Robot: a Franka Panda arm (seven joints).
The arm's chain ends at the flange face. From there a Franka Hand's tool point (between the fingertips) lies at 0.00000 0.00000 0.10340 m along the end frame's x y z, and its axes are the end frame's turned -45 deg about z.
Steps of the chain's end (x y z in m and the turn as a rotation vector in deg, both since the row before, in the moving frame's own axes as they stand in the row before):
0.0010, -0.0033, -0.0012, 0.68, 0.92, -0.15
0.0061, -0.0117, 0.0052, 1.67, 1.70, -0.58
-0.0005, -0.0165, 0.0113, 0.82, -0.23, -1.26
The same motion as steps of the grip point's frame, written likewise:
0.0051, -0.0013, -0.0012, -0.17, 1.13, -0.15
0.0169, -0.0039, 0.0051, -0.02, 2.38, -0.58
0.0121, -0.0134, 0.0113, 0.74, 0.42, -1.26

